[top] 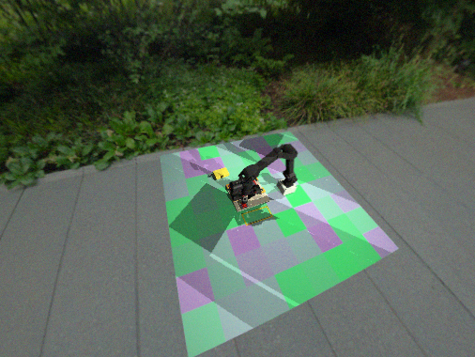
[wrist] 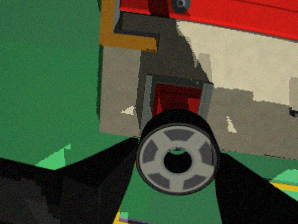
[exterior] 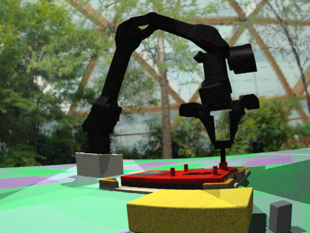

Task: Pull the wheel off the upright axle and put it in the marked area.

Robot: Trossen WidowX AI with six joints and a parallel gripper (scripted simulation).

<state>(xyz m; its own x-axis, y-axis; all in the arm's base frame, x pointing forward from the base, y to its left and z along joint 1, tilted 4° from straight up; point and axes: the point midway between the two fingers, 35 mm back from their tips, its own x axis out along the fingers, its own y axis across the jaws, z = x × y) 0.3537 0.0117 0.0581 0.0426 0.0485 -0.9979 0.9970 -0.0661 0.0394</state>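
The upright axle lies 4 cm below my gripper tip. From my gripper tip the other things lie so: yellow block (4 cm ahead, 32 cm to the right, 6 cm below); then wheel (right at my gripper tip).
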